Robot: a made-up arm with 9 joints. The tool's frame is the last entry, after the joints.
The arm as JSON. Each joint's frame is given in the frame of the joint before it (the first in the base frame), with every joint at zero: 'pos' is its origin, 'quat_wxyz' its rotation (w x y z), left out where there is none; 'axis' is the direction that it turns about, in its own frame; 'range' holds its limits. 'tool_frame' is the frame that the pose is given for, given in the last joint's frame.
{
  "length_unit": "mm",
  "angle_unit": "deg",
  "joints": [
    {
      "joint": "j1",
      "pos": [
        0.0,
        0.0,
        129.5
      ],
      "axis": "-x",
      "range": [
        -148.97,
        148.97
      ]
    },
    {
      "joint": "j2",
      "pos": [
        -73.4,
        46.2,
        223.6
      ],
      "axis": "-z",
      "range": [
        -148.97,
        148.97
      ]
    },
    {
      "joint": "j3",
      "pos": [
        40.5,
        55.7,
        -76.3
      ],
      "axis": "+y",
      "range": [
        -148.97,
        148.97
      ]
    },
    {
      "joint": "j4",
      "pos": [
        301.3,
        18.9,
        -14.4
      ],
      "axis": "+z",
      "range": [
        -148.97,
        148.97
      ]
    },
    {
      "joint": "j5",
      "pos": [
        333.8,
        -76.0,
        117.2
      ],
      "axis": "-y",
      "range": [
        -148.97,
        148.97
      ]
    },
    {
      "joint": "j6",
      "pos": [
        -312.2,
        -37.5,
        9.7
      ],
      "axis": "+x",
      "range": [
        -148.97,
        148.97
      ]
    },
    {
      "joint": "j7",
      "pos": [
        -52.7,
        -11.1,
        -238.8
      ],
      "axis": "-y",
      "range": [
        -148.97,
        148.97
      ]
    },
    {
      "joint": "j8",
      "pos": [
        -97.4,
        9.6,
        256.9
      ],
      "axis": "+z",
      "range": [
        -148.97,
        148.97
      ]
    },
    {
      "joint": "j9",
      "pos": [
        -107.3,
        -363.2,
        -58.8
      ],
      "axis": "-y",
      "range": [
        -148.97,
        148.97
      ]
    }
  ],
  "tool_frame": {
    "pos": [
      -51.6,
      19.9,
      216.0
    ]
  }
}
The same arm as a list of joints. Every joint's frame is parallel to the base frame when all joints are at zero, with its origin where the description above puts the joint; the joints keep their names.
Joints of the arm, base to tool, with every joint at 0 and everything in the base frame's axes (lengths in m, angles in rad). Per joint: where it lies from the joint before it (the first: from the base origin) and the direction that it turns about. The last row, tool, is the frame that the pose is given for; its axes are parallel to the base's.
j1: origin 0 0 0.1295 axis -x
j2: origin -0.0734 0.0462 0.2236 axis -z
j3: origin 0.0405 0.0557 -0.0763 axis +y
j4: origin 0.3013 0.0189 -0.0144 axis +z
j5: origin 0.3338 -0.076 0.1172 axis -y
j6: origin -0.3122 -0.0375 0.0097 axis +x
j7: origin -0.0527 -0.0111 -0.2388 axis -y
j8: origin -0.0974 0.0096 0.2569 axis +z
j9: origin -0.1073 -0.3632 -0.0588 axis -y
tool: origin -0.0516 0.0199 0.216
Joint limits (rad, base to tool): -2.6..2.6 -2.6..2.6 -2.6..2.6 -2.6..2.6 -2.6..2.6 -2.6..2.6 -2.6..2.6 -2.6..2.6 -2.6..2.6

